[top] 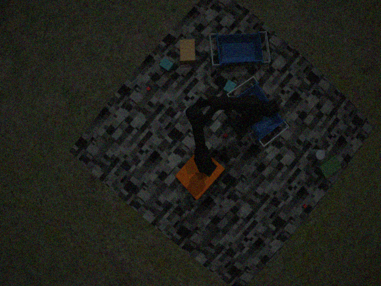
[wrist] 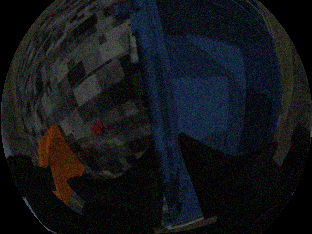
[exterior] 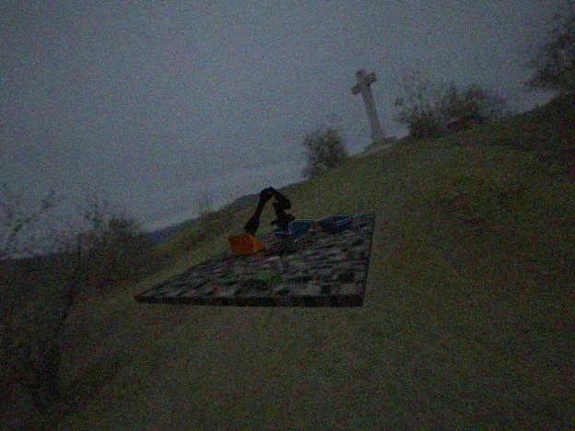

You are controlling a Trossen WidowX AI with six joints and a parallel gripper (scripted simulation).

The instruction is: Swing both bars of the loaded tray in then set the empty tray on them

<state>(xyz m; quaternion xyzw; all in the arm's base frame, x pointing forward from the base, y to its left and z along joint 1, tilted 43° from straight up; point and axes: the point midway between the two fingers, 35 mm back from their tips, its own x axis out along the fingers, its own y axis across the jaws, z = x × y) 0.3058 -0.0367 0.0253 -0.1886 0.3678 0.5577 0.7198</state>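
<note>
Now: the blue tray 7 cm ahead of my gripper tip, 3 cm above it and 2 cm to the right of it. Round my gripper tip: tan block (46 cm to the left, 13 cm ahead, 6 cm below); then white disc (45 cm to the right, 10 cm ahead, 6 cm below); then green block (56 cm to the right, 10 cm ahead, 7 cm below).
</note>
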